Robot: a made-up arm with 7 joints. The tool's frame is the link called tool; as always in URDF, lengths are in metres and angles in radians. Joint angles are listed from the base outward.
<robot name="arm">
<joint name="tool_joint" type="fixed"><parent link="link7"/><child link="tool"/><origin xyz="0 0 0" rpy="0 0 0"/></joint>
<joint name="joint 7" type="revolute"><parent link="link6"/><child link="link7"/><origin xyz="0 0 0" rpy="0 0 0"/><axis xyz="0 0 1"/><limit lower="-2.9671" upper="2.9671"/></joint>
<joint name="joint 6" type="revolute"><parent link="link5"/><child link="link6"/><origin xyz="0 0 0" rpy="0 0 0"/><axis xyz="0 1 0"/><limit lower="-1.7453" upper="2.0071"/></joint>
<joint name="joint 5" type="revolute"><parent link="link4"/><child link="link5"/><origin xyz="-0.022 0 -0.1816" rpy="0 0 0"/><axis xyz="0 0 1"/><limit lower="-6.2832" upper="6.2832"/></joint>
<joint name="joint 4" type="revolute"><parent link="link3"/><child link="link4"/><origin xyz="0.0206 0 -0.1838" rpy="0 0 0"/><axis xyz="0 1 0"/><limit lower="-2.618" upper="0.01"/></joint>
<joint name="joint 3" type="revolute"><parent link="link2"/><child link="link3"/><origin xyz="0 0 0" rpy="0 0 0"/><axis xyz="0 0 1"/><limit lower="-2.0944" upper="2.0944"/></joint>
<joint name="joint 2" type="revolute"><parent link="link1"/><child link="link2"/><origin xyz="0 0 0" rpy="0 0 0"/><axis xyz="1 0 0"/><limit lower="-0.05" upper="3.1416"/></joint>
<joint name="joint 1" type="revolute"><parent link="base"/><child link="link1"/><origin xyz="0 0 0" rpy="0 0 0"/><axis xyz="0 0.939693 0.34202"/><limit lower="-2.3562" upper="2.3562"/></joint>
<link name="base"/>
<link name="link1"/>
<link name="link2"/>
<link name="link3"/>
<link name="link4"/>
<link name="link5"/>
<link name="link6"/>
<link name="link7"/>
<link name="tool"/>
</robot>
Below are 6 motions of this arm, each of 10 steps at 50 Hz.
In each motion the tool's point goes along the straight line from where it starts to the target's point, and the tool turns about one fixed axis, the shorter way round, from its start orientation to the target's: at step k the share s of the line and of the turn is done. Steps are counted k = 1, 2, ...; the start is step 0. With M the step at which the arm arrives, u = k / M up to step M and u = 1 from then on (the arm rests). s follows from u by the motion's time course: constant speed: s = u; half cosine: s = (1 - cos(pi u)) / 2; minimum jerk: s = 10 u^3 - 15 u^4 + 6 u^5.
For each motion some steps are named. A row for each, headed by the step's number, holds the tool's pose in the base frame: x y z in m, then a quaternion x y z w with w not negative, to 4 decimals.
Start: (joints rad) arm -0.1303 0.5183 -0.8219 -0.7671 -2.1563 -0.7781 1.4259
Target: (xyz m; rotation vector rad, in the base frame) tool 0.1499 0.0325 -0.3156 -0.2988 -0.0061 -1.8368
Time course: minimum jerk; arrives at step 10
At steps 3, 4, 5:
3: 0.1355 0.0683 -0.3196 -0.0982 0.0161 -0.7757 0.6232
4: 0.1381 0.0617 -0.3189 -0.1039 0.0126 -0.7788 0.6185
5: 0.1413 0.0539 -0.3180 -0.1106 0.0086 -0.7823 0.6130

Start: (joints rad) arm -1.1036 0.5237 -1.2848 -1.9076 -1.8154 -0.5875 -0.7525
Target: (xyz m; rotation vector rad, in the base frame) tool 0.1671 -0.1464 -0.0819 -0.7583 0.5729 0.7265
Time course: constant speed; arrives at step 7
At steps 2, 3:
2: 0.1778 -0.1443 -0.0826 -0.3799 0.2558 0.3656 0.8103
3: 0.1757 -0.1447 -0.0825 -0.3754 0.2586 0.3609 0.8136

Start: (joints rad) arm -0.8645 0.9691 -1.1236 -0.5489 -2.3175 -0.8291 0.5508
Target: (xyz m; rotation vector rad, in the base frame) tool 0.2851 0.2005 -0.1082 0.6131 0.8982 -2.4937
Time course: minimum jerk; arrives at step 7
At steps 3, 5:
3: 0.2834 0.1928 -0.1216 0.2063 0.3162 -0.9073 0.1853
5: 0.2847 0.1987 -0.1113 0.2172 0.3214 -0.8989 0.2036

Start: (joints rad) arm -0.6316 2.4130 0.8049 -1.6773 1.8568 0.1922 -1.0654
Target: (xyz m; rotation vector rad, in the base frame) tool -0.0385 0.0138 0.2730 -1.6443 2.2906 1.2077
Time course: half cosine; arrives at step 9
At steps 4, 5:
4: -0.0244 0.0060 0.2745 -0.5257 0.7425 0.4137 0.0343
5: -0.0286 0.0083 0.2741 -0.5287 0.7437 0.4077 0.0351

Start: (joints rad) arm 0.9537 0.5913 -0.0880 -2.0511 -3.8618 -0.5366 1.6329
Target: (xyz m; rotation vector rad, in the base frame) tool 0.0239 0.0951 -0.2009 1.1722 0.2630 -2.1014
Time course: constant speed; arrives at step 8
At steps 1, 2, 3, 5, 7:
1: 0.0141 0.0894 -0.2066 0.4349 0.1174 -0.8368 0.3114
2: 0.0155 0.0902 -0.2058 0.4375 0.1152 -0.8334 0.3173
3: 0.0169 0.0910 -0.2050 0.4402 0.1129 -0.8300 0.3233
5: 0.0197 0.0927 -0.2034 0.4455 0.1084 -0.8231 0.3351
7: 0.0225 0.0943 -0.2017 0.4506 0.1039 -0.8160 0.3469

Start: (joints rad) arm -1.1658 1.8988 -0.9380 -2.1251 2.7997 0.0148 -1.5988
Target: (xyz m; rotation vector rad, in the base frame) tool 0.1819 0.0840 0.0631 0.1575 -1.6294 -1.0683
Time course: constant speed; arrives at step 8
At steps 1, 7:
1: 0.1836 0.0834 0.0729 0.0544 -0.7002 -0.4567 0.5461
7: 0.1821 0.0839 0.0645 0.0650 -0.6924 -0.4536 0.5574

